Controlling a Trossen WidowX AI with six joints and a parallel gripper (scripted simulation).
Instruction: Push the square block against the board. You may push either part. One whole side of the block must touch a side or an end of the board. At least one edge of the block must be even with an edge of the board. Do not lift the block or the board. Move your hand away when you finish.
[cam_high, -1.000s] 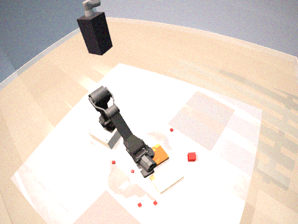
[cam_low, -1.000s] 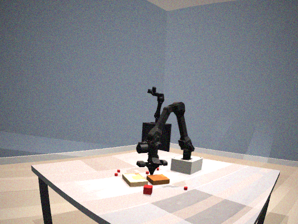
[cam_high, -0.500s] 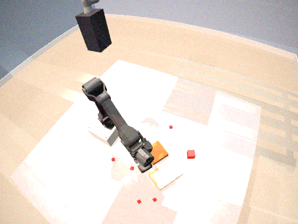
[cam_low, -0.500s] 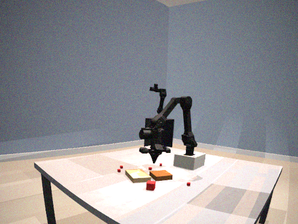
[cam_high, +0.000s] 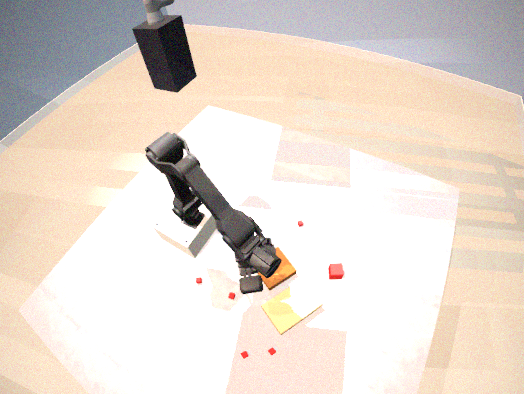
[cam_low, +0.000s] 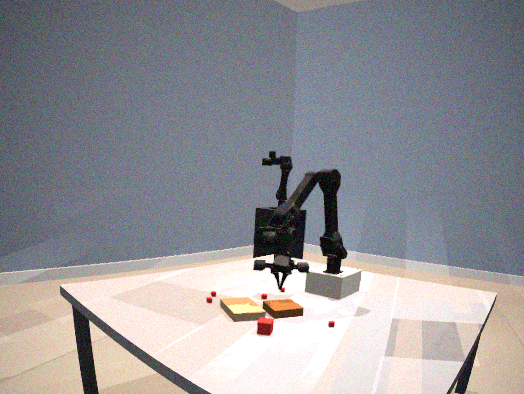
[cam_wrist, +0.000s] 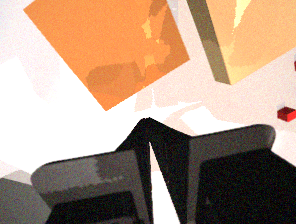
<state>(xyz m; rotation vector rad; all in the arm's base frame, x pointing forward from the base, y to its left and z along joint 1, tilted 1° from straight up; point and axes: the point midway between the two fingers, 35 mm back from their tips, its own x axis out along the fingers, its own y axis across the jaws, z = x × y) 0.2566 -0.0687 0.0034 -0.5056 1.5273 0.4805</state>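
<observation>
Right now my gripper tip is 50 mm to the right of the orange square block, 50 mm short of it and 50 mm above it. Also, from my gripper tip: pale cream board 150 mm ahead, 50 mm below, 40 mm to the right; then red cube 240 mm ahead, 120 mm to the left, 40 mm below.
</observation>
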